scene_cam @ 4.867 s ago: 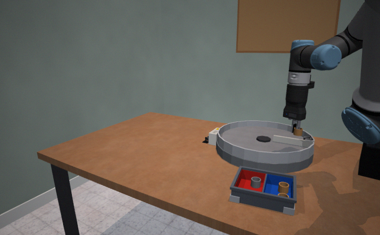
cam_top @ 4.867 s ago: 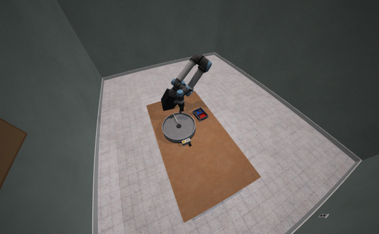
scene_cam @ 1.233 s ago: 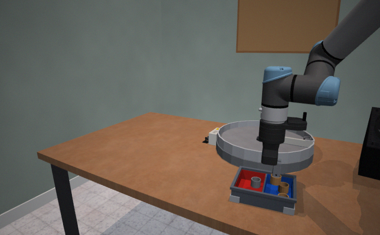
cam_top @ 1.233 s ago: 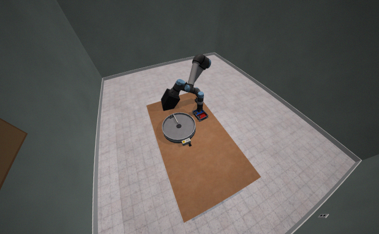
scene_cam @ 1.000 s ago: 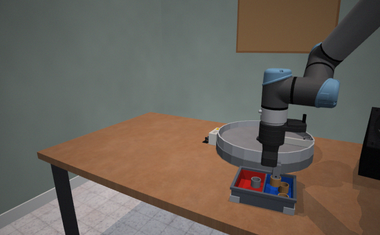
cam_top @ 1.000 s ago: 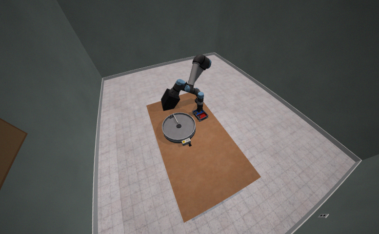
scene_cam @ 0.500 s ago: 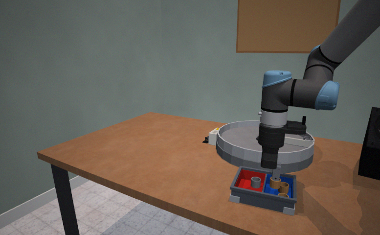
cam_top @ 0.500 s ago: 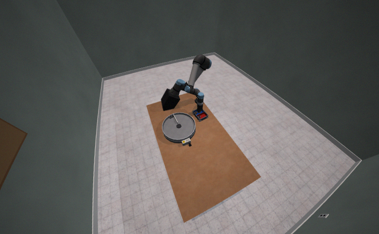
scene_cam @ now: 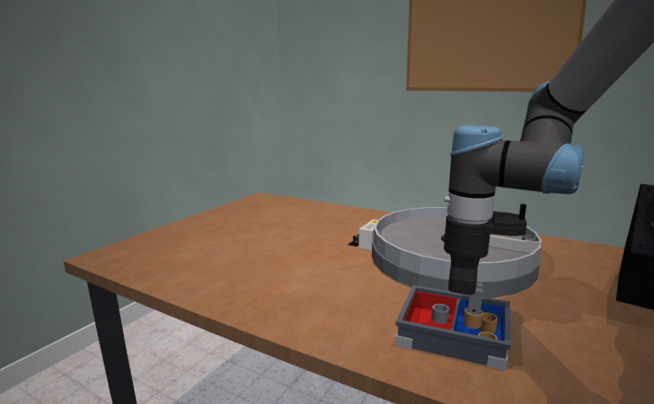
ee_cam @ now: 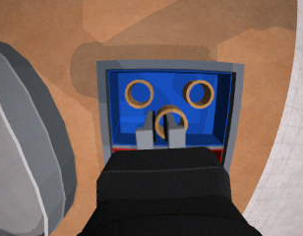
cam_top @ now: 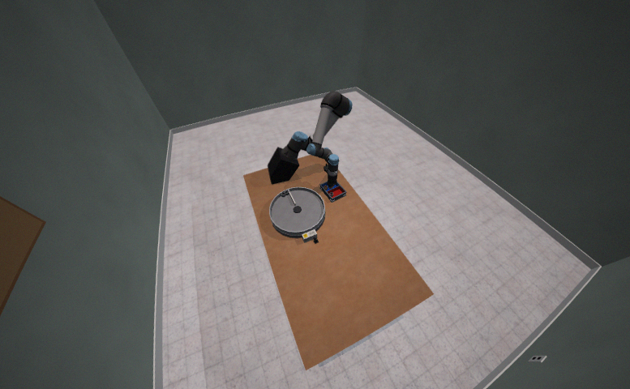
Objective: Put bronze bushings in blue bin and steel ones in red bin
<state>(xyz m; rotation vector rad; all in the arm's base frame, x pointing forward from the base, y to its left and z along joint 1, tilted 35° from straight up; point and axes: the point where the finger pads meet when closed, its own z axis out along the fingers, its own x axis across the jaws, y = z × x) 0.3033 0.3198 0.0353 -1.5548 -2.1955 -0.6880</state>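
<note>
Now: hand 30 mm short of the bin, 20 mm to the right of it and 30 mm above it. The rest, counted from my hand: grey turntable: 170 mm ahead, 320 mm to the right.
</note>
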